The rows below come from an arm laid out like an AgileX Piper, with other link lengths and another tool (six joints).
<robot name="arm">
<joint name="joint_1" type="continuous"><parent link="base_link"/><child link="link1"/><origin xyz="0 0 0.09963" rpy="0 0 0"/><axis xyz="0 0 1"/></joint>
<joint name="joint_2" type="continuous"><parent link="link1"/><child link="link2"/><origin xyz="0 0 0" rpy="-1.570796 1.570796 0"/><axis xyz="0 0 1"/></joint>
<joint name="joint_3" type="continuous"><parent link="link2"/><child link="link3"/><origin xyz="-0.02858 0.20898 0" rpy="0 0 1.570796"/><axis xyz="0 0 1"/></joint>
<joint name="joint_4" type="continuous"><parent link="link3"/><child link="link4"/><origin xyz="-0.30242 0.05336 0" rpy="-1.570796 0 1.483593"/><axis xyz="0 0 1"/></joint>
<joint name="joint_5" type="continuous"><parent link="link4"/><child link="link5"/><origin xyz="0 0 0" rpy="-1.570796 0 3.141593"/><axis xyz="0 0 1"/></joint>
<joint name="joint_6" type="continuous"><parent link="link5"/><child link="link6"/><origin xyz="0 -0.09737 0" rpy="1.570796 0 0"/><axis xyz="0 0 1"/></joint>
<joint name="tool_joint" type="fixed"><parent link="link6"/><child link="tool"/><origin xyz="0.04 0.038 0.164" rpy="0 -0.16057 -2.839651"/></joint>
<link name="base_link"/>
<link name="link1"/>
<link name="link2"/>
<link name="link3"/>
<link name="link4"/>
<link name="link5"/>
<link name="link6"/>
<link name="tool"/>
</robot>
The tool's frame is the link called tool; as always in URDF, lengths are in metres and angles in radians. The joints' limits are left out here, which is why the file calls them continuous.
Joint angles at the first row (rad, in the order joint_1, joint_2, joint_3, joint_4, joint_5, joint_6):
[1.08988, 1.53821, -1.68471, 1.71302, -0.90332, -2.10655]
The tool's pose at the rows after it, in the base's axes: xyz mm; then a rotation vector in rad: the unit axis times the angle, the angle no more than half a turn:
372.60, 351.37, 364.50, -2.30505, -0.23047, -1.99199
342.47, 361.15, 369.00, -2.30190, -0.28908, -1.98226
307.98, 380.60, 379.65, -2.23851, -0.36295, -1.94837
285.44, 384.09, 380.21, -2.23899, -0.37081, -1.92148
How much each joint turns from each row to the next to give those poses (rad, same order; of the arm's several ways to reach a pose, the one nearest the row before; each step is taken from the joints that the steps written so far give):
[0.08655, -0.01668, -0.00005, 0.00001, -0.11809, -0.08631]
[0.08896, -0.02179, 0.00005, 0.00000, -0.05946, -0.04109]
[0.08995, -0.02638, 0.00002, -0.00002, -0.00921, -0.01229]
[0.06856, -0.01271, 0.00000, 0.00002, -0.05647, -0.00189]

